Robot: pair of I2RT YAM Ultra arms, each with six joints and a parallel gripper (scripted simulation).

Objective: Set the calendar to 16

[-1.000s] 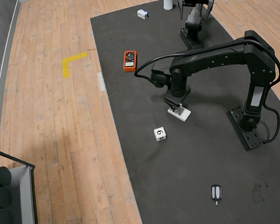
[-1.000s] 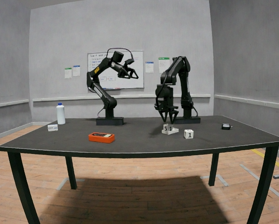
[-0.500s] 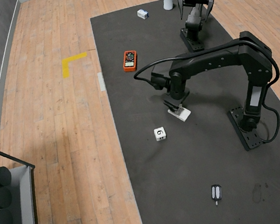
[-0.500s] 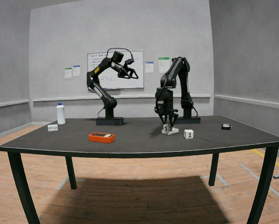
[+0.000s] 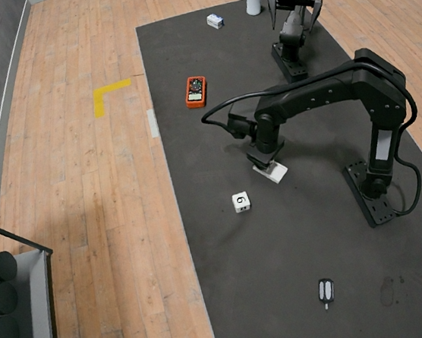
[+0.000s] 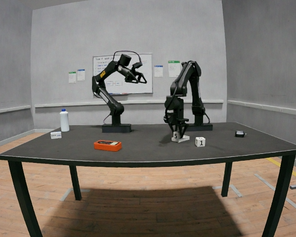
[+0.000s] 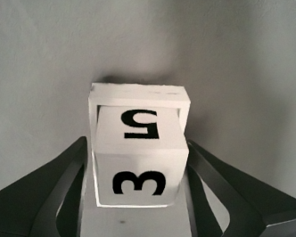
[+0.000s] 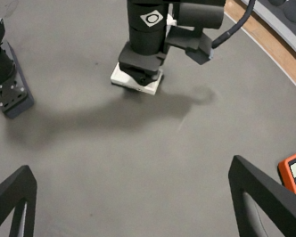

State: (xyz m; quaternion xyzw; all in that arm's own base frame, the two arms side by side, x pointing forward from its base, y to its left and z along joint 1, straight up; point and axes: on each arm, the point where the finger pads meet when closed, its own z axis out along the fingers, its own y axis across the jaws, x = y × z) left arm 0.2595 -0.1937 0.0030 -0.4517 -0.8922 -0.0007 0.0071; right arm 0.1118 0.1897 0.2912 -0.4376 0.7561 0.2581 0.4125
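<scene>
My left gripper is now 2 cm to the right of the white tray, 2 cm above it and 1 cm past it. Also, from my left hand: white bottle 80 cm to the right, 28 cm behind, 5 cm above.
</scene>
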